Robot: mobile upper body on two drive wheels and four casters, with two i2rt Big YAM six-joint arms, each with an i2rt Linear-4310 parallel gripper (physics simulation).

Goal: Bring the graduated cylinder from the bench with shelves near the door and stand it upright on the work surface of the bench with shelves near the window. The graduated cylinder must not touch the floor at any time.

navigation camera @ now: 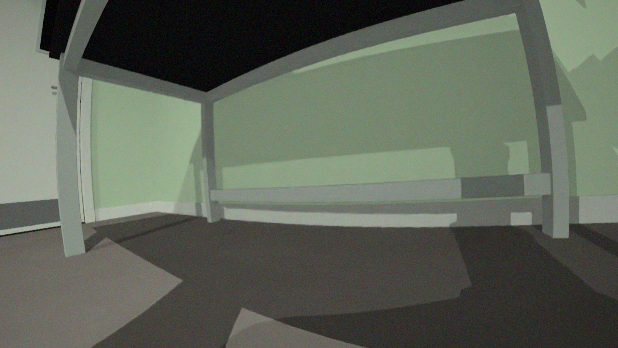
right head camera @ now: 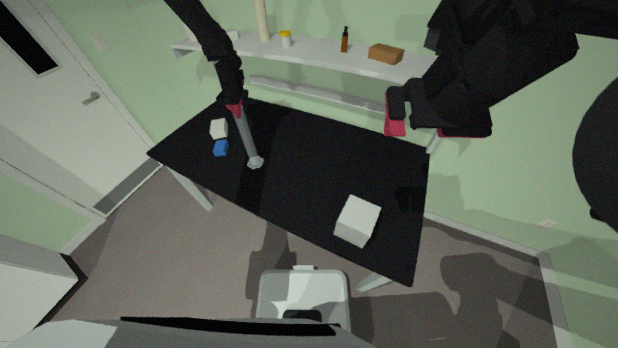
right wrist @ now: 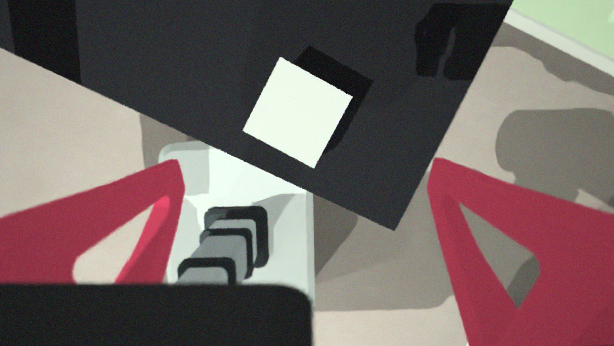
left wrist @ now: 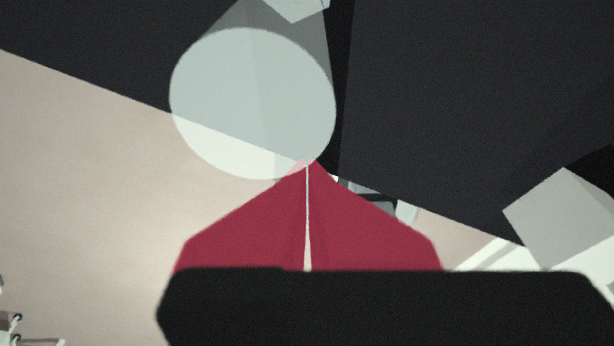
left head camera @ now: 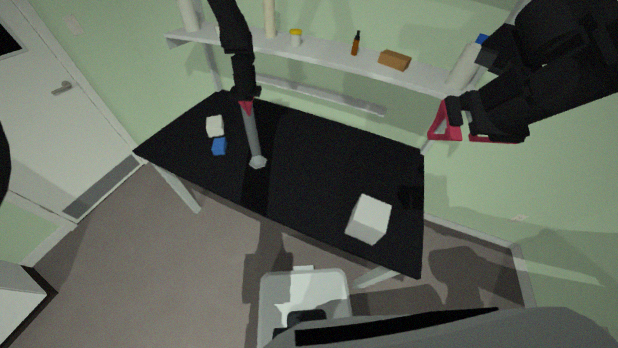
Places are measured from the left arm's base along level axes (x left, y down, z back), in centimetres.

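Where they show: left gripper, fingertip midpoint: (right head camera: 239, 117) (left wrist: 307, 172) (left head camera: 249, 115); right gripper, fingertip midpoint: (right head camera: 412, 132) (right wrist: 306, 172) (left head camera: 449, 137).
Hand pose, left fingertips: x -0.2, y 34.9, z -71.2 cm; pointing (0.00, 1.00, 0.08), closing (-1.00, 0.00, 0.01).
Note:
Each offset is from my left fingertips to the top centre of the thing. "*": to the spot under its first point. Level surfaces: height alone.
The grey graduated cylinder @[dx +1.2, dy -2.4, dz -3.4 cm] (left head camera: 252, 135) (right head camera: 246, 136) (left wrist: 252, 95) stands upright on its hexagonal foot on the black top of the bench @[dy +29.9 cm] (left head camera: 320, 165) (right head camera: 310, 165) (left wrist: 450, 75) (right wrist: 175, 75) near the door. My left gripper (left head camera: 246, 109) (right head camera: 234, 110) (left wrist: 307, 172) is shut with nothing between its fingers. Its tips are at the cylinder's upper end and overlap the rim in the left wrist view; contact cannot be told. My right gripper (left head camera: 465, 139) (right head camera: 417, 132) (right wrist: 306, 172) is open and empty, high at the right. The bench near the window is not identifiable.
A white block @[dx +28.7, dy +24.1, dz -29.6 cm] (left head camera: 215, 126) and a blue block @[dx +22.5, dy +25.9, dz -13.0 cm] (left head camera: 219, 146) stand left of the cylinder. A larger white box @[dx -44.6, dy +16.9, dz +32.8 cm] (left head camera: 369, 220) (right wrist: 299, 112) is at the bench's right. The shelf @[dy -15.8 cm] (left head camera: 325, 54) behind holds bottles and a brown box @[dx -56.9, dy -19.8, dz -15.7 cm] (left head camera: 394, 60). Bench legs @[* dx +64.2, dy +77.5, dz -15.9 cm] (navigation camera: 70, 175) show below.

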